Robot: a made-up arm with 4 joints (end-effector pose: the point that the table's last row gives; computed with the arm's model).
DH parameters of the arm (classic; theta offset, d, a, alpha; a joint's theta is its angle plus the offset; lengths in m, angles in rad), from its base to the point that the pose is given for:
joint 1: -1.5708 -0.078 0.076 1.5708
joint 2: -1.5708 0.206 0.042 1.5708
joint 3: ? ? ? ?
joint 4: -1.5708 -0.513 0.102 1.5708
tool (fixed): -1.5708 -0.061 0 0
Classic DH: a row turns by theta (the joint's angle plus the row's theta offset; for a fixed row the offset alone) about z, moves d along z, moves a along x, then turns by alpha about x.
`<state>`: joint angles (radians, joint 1 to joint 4).
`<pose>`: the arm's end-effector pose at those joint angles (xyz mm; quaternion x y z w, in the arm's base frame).
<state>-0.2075 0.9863 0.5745 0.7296</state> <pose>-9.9 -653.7 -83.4 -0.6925 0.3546 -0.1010 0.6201</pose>
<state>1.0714 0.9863 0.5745 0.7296</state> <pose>623.2 -197.6 -83.4 -0.7673 -0.1287 0.2890 0.5578</pose>
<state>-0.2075 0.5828 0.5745 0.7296</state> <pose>-0.1 -607.1 -305.1 -0.5527 0.3416 -0.0580 0.7579</pose>
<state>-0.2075 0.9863 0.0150 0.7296</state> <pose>207.0 -493.4 49.9 -0.7516 0.0857 -0.0687 0.6504</pose>
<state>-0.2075 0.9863 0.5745 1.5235</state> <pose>-14.5 -698.1 -3.1 -0.8784 0.3661 0.0439 0.3041</pose>
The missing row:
joint 3: 0 -0.343 0.07 -1.5708
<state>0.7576 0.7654 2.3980 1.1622</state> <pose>-167.0 -857.7 -10.7 -0.6150 0.7383 0.2472 0.1246</pose>
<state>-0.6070 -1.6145 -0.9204 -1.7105</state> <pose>-198.2 -413.7 -391.6 -0.7188 0.6900 -0.0449 0.0719</pose>
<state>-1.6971 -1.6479 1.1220 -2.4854</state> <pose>428.7 -108.0 -426.0 -0.8570 0.2375 -0.1593 0.4286</pose>
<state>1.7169 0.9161 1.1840 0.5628</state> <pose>732.9 -69.5 -203.8 -0.7813 -0.0642 0.3999 0.4750</pose>
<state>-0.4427 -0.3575 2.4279 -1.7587</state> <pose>-604.4 47.7 -567.1 0.4542 0.6320 -0.6269 0.0345</pose>
